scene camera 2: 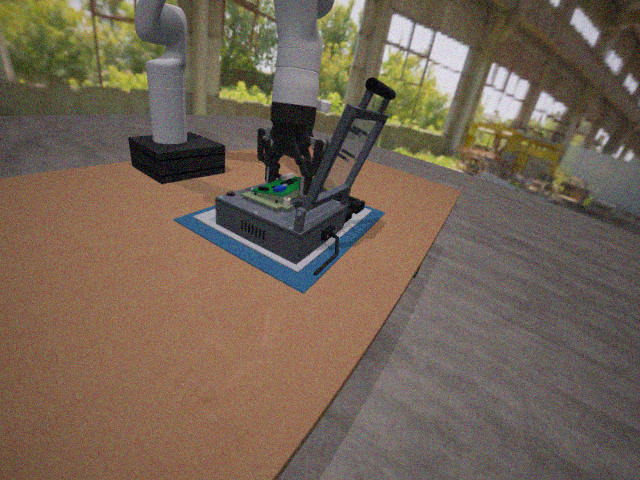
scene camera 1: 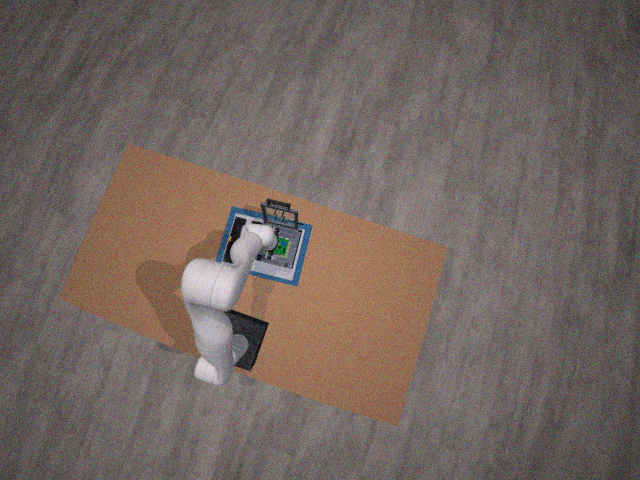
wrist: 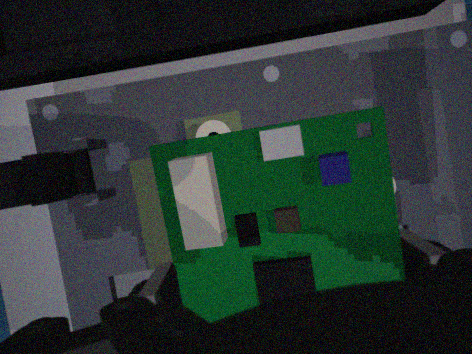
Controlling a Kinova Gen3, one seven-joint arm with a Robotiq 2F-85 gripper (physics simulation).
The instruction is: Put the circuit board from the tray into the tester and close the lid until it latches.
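Pixels of known places: gripper, fingertip midpoint: [scene camera 2: 286, 190] [wrist: 283, 273]; arm's base at its link origin: [scene camera 2: 170, 140] [scene camera 1: 237, 344].
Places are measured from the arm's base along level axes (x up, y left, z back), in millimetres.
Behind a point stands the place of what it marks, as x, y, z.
The green circuit board [scene camera 1: 283, 246] @(0, -14, -463) [scene camera 2: 277, 186] @(11, -15, -473) [wrist: 277, 197] @(7, 57, -451) carries grey, blue and black parts. It hangs tilted just over the pale green nest [wrist: 147, 211] @(-16, 50, -407) on top of the grey tester [scene camera 1: 296, 259] @(-79, -82, -435) [scene camera 2: 270, 229] @(-39, -63, -515) [wrist: 312, 70] @(-25, 100, -468). My gripper [scene camera 2: 288, 172] points straight down over the tester and is shut on the board's edges. The tester's dark frame lid [scene camera 1: 280, 210] @(148, 28, -579) [scene camera 2: 351, 138] @(115, -6, -590) stands open, leaning back, with its handle at the top. In the wrist view the board fills the middle and hides most of the nest.
The tester stands on a blue-edged white mat [scene camera 1: 304, 257] @(-83, -113, -458) [scene camera 2: 270, 269] @(-83, -90, -550) on the brown table [scene camera 1: 366, 310] @(-85, -475, -340) [scene camera 2: 199, 357] @(-85, -242, -612). A dark tray [scene camera 1: 230, 248] @(-67, 225, -362) lies on the mat's left part, mostly hidden by my arm. My black base [scene camera 1: 249, 338] @(-3, -36, -44) [scene camera 2: 175, 157] @(-21, -36, -115) stands near the table's edge.
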